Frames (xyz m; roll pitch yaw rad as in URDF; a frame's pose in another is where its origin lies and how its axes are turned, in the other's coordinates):
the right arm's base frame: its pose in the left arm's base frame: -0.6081 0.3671 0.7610 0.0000 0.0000 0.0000
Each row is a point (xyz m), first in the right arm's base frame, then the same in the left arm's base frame.
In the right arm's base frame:
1: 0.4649 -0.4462 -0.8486
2: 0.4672 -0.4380 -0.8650
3: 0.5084 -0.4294 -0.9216
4: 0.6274 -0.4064 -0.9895
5: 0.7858 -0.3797 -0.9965
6: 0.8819 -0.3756 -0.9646
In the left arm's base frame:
1: -0.1432 -0.0791 -0.0876
2: -0.1409 -0.0709 -0.1040
3: -0.0997 -0.0623 -0.1606
4: 0.0193 -0.0393 -0.2285
5: 0.1777 -0.0126 -0.2355
6: 0.2738 -0.0085 -0.2036

